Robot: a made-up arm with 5 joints.
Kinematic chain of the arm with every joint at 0, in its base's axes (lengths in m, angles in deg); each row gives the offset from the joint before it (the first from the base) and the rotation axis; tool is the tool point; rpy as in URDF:
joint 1: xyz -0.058 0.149 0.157 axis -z
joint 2: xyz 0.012 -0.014 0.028 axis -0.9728 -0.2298 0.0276
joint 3: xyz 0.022 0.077 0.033 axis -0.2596 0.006 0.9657
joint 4: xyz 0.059 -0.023 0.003 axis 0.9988 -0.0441 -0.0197
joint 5: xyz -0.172 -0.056 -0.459 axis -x
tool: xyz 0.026 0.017 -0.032 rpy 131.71 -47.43 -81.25
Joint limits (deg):
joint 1: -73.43..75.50
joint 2: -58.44..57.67
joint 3: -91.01..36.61
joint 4: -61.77..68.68
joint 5: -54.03..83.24
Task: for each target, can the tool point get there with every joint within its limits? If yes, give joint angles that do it. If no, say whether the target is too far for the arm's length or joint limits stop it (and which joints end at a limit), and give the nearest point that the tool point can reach.
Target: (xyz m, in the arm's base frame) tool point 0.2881 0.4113 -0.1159
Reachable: yes | joints -8.33 18.80 -75.95 43.97 2.92
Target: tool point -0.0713 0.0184 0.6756
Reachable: no: joint limits stop it (at a limit: joint 2, joint 4, joint 5) | nearest point -0.0883 -0.1488 0.5321 | short by 0.221 m
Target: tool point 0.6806 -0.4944 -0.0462
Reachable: no: too far | nearest point 0.3469 -0.1914 0.0513 | short by 0.461 m
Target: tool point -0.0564 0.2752 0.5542
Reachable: no: joint limits stop it (at a limit: joint 2, joint 4, joint 5) | nearest point -0.0532 0.5272 0.5116 | short by 0.256 m
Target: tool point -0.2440 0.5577 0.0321
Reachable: yes | joints -4.19 -17.37 20.09 55.85 -36.24
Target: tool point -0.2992 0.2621 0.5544
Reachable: no: joint limits stop it (at a limit: joint 2, joint 4, joint 5) | nearest point -0.4010 0.3098 0.5138 | short by 0.120 m
